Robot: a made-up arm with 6 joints.
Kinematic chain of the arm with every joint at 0, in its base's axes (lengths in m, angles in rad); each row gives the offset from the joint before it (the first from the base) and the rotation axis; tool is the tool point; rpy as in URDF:
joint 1: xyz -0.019 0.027 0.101 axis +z
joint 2: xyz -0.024 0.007 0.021 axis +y
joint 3: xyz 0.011 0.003 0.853 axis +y
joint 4: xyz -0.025 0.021 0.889 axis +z
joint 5: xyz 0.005 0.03 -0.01 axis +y
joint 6: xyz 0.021 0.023 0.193 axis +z
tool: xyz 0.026 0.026 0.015 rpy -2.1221 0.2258 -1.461
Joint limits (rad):
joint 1: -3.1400..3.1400
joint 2: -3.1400..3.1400
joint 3: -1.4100..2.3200
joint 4: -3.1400..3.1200
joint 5: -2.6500..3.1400
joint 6: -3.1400..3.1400
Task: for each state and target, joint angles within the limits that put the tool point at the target. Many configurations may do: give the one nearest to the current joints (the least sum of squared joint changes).
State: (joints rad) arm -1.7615 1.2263 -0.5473 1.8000 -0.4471 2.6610
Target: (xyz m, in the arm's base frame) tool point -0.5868 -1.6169 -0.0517
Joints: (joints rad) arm -1.8377 2.0443 -0.6590 1.7926 -0.6955 2.6484
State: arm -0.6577 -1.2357 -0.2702 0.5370 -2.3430 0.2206
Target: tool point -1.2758 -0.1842 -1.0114
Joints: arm 0.1450 -2.0605 -0.2230 0.6464 -1.8753 0.1488
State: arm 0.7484 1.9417 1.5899 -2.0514 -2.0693 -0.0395
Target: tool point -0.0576 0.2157 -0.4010
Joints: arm 0.8249 1.7070 2.3200 -2.1063 -2.1826 -0.0141
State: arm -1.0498 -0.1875 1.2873 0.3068 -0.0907 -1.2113
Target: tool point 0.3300 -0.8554 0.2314
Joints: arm -1.2836 0.1817 2.0935 0.2494 0.0520 -1.2172
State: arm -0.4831 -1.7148 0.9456 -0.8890 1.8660 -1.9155
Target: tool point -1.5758 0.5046 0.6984
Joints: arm -0.3807 -1.5129 0.4226 -0.9669 1.3030 -2.0091
